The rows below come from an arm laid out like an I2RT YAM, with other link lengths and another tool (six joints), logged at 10 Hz.
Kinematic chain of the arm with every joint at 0, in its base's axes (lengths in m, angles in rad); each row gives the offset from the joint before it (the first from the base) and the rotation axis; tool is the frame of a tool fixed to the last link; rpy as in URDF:
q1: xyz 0 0 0.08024 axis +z
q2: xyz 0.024 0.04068 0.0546 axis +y
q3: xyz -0.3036 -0.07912 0 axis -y
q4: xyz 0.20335 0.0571 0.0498 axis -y
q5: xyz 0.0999 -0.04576 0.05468 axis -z
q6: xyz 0.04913 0 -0.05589 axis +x
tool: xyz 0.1 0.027 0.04 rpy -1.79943 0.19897 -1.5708
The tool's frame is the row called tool.
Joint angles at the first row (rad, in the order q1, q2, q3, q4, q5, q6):
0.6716 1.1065 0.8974 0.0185 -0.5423 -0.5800
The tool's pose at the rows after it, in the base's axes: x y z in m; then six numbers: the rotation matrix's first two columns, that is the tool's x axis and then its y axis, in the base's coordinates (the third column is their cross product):
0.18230 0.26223 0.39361 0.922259 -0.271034 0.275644 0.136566 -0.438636 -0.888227
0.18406 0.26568 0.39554 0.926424 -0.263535 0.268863 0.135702 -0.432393 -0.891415
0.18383 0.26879 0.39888 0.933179 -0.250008 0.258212 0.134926 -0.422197 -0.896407
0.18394 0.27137 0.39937 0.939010 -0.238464 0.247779 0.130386 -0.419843 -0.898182
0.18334 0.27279 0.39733 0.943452 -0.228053 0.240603 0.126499 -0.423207 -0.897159
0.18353 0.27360 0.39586 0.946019 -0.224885 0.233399 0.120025 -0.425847 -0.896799
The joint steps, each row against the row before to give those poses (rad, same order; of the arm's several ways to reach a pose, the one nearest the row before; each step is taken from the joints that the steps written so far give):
0.0099 0.0217 0.0130 0.0145 -0.0080 0.0007
0.0027 0.0164 0.0103 0.0092 -0.0084 0.0077
0.0038 0.0130 0.0126 0.0053 -0.0152 0.0118
0.0030 0.0114 0.0088 -0.0015 -0.0107 0.0069
0.0023 0.0062 0.0015 -0.0053 -0.0076 0.0003
0.0012 0.0038 0.0003 -0.0035 -0.0019 0.0031

